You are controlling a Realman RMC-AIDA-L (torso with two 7-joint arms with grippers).
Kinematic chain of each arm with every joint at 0, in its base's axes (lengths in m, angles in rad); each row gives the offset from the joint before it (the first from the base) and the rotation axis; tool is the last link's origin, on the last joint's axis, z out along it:
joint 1: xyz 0 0 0.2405 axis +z
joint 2: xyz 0 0 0 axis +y
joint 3: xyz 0 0 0.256 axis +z
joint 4: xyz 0 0 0 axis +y
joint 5: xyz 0 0 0.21 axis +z
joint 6: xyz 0 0 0 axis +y
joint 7: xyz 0 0 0.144 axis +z
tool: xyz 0 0 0
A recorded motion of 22 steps. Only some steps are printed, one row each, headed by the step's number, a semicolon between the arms.
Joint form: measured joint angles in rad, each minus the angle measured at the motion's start. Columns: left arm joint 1, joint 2, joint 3, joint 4, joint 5, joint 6, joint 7; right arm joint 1, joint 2, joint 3, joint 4, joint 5, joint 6, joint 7.
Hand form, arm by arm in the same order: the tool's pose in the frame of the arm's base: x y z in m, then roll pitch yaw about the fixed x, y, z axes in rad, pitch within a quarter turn. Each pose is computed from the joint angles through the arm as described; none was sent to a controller.
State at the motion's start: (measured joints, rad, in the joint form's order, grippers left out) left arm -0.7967 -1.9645 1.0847 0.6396 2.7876 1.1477 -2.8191; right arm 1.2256 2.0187 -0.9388 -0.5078 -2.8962 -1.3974 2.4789
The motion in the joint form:
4: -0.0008 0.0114 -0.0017 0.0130 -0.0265 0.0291 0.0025; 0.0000 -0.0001 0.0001 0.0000 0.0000 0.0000 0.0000
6: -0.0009 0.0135 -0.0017 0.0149 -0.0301 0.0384 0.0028; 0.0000 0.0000 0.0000 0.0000 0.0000 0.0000 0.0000
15: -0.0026 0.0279 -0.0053 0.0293 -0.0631 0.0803 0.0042; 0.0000 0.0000 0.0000 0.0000 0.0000 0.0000 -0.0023
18: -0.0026 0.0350 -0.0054 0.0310 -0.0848 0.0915 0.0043; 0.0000 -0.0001 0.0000 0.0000 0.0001 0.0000 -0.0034
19: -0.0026 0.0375 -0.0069 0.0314 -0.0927 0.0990 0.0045; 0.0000 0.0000 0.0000 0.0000 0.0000 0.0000 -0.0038
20: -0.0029 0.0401 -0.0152 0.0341 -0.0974 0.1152 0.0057; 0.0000 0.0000 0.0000 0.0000 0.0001 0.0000 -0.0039
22: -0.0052 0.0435 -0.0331 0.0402 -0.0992 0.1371 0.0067; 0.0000 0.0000 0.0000 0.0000 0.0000 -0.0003 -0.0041
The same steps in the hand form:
4: -0.2910 0.4110 0.0253 -2.4782 -0.1007 1.2895; 0.1419 0.4404 -0.0164 -2.6568 -0.3178 -0.8397
6: -0.2906 0.4104 0.0260 -2.4825 -0.0972 1.2932; 0.1419 0.4404 -0.0165 -2.6568 -0.3179 -0.8397
15: -0.2857 0.4105 0.0314 -2.5134 -0.0971 1.3059; 0.1419 0.4404 -0.0165 -2.6575 -0.3190 -0.8375
18: -0.2839 0.4108 0.0332 -2.5307 -0.1025 1.3120; 0.1419 0.4404 -0.0164 -2.6578 -0.3194 -0.8365
19: -0.2832 0.4104 0.0338 -2.5391 -0.1027 1.3167; 0.1419 0.4404 -0.0165 -2.6580 -0.3197 -0.8361
20: -0.2824 0.4095 0.0351 -2.5506 -0.1007 1.3252; 0.1419 0.4404 -0.0165 -2.6581 -0.3197 -0.8360
22: -0.2806 0.4093 0.0381 -2.5649 -0.1028 1.3353; 0.1419 0.4404 -0.0165 -2.6582 -0.3201 -0.8360

